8 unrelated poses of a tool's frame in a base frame.
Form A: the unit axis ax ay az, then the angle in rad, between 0 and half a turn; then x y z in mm.
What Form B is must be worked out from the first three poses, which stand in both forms.
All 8 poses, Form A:
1: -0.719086, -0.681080, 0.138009, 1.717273, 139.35, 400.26, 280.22
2: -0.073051, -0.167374, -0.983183, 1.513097, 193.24, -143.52, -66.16
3: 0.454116, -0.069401, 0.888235, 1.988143, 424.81, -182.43, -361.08
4: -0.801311, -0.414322, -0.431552, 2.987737, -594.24, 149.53, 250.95
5: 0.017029, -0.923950, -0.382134, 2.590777, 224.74, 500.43, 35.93
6: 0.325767, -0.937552, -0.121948, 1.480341, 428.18, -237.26, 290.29
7: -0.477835, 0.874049, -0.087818, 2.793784, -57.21, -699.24, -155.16
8: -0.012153, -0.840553, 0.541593, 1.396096, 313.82, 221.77, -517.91
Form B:
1: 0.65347, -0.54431, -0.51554, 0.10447, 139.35, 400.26, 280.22
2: 0.72721, -0.05014, -0.11489, -0.67487, 193.24, -143.52, -66.16
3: 0.54528, 0.38066, -0.05818, 0.74457, 424.81, -182.43, -361.08
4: 0.07685, -0.79894, -0.41310, -0.43028, -594.24, 149.53, 250.95
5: 0.27194, 0.01639, -0.88913, -0.36773, 224.74, 500.43, 35.93
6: 0.73835, 0.21970, -0.63230, -0.08224, 428.18, -237.26, 290.29
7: 0.17303, -0.47063, 0.86087, -0.08649, -57.21, -699.24, -155.16
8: 0.76610, -0.00781, -0.54024, 0.34809, 313.82, 221.77, -517.91
